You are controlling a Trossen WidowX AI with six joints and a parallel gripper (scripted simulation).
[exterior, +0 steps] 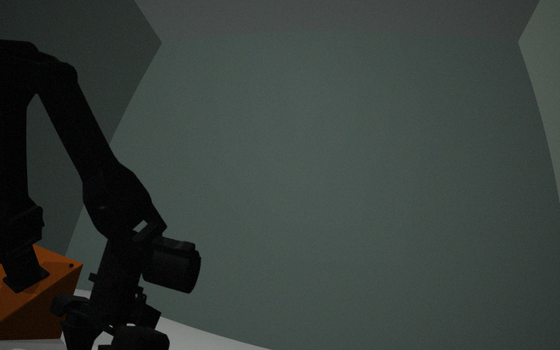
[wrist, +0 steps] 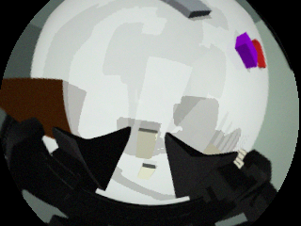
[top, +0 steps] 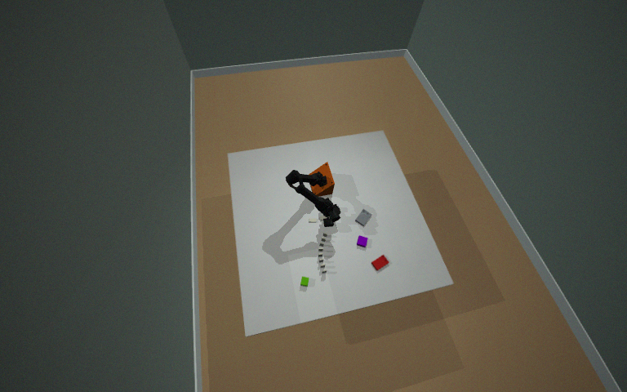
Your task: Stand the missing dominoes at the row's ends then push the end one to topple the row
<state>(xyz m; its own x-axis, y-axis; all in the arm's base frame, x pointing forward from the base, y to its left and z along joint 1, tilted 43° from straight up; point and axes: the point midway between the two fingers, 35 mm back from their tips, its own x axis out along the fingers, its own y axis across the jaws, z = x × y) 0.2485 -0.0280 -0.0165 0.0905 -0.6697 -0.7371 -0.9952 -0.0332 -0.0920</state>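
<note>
My gripper tip is now 30 mm short of the grey block, 260 mm to the right of it and 10 mm below it. Round my gripper tip: green block 410 mm ahead, 200 mm to the right, 10 mm above; then red block 350 mm ahead, 290 mm to the left, 10 mm above; then purple cube 200 mm ahead, 210 mm to the left, 10 mm above.
</note>
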